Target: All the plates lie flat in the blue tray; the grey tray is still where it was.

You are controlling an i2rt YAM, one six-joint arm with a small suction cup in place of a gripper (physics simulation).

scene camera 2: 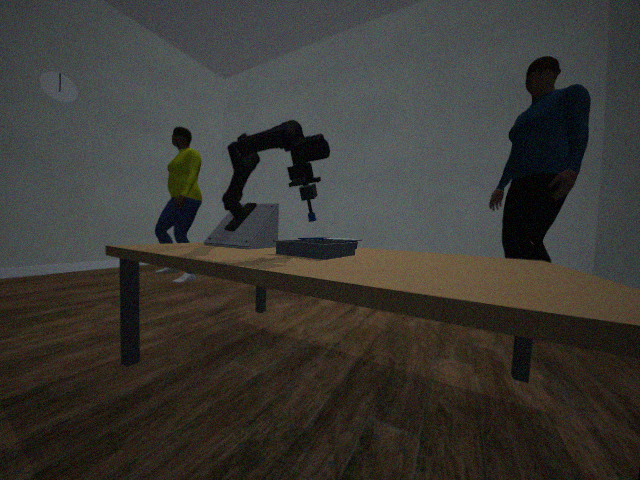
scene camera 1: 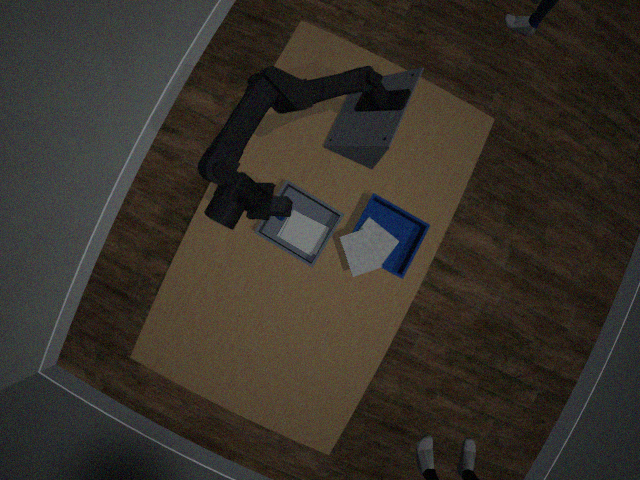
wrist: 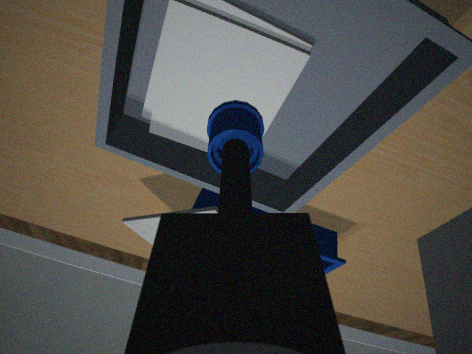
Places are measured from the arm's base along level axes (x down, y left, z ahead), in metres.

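Pixels of known places: hand, its tool point: (scene camera 2: 312,220) (wrist: 235,127); arm's base, origin of its link: (scene camera 2: 241,217) (scene camera 1: 381,102).
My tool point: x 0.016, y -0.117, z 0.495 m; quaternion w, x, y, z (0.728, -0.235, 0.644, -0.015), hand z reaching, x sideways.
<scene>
For each thing: its top centre in the pictures, then the offset to it from my tool point. Level surfaces: height alone.
- grey tray, centre of its top: (wrist: 240,109) (scene camera 1: 299,223) (scene camera 2: 317,241) dx +0.078, dy +0.055, dz -0.009 m
- blue tray, centre of its top: (wrist: 239,268) (scene camera 1: 388,236) (scene camera 2: 329,238) dx +0.078, dy +0.364, dz -0.118 m
- speckled white plate, centre of its top: (wrist: 188,237) (scene camera 1: 361,252) (scene camera 2: 342,238) dx +0.072, dy +0.300, dz -0.020 m
- table, height of its surface: dx +0.128 m
The grey tray (scene camera 1: 311,205) (scene camera 2: 315,251) (wrist: 345,70) stands on the table. A white plate (scene camera 1: 302,232) (wrist: 225,75) lies in it, and the edge of another plate (wrist: 272,29) shows beside it in the wrist view, apparently beneath. The blue tray (scene camera 1: 390,219) (wrist: 326,243) stands beside the grey one. A speckled white plate (scene camera 1: 368,248) (wrist: 141,227) rests across its rim, partly over the tray and partly out past its side. My suction cup (scene camera 1: 280,217) (scene camera 2: 311,217) (wrist: 235,117), blue, hangs above the grey tray with nothing on it. Any plate lower in the blue tray is hidden.
The arm stands on a slanted grey base block (scene camera 1: 361,124) (scene camera 2: 258,222) at one end of the table (scene camera 1: 248,320) (scene camera 2: 465,279). A person in yellow (scene camera 2: 184,173) and a person in blue (scene camera 2: 550,129) stand beyond the table in scene camera 2.
</scene>
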